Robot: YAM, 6 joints.
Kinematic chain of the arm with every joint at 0, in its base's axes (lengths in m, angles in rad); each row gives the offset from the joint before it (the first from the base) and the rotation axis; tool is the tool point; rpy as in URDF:
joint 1: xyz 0 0 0.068 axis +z
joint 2: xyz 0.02 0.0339 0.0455 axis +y
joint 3: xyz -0.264 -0.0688 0 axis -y
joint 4: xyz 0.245 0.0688 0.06 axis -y
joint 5: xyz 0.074 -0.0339 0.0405 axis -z
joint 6: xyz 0.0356 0 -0.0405 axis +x
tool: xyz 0 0 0 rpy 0 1.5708 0
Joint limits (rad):
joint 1: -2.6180..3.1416
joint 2: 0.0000..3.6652
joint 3: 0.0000..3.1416
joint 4: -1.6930..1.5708
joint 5: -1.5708..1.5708
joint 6: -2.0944..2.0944
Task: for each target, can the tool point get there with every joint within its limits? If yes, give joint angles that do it. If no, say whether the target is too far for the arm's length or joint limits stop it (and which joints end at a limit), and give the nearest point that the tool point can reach.
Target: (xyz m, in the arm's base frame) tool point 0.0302 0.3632 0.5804
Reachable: yes | joints -1.7271 0.8890 2.7677 0.7647 0.8490 0.5634
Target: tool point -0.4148 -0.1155 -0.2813
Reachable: no: joint limits stop it (at a limit: joint 1) | nearest point -0.3789 -0.1777 -0.2813 | short by 0.072 m
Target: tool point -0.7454 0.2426 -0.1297
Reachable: no: too far | nearest point -0.5861 0.1907 -0.0764 | short by 0.176 m
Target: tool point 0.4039 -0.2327 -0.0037
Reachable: yes | joints -0.5941 2.7034 1.3852 1.2380 -1.2020 -1.4352
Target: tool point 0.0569 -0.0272 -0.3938
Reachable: no: joint limits stop it (at a limit: joint 2) | nearest point 0.0796 -0.0381 -0.3429 | short by 0.057 m
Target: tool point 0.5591 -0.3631 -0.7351
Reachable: no: too far | nearest point 0.3614 -0.2347 -0.3310 | short by 0.468 m
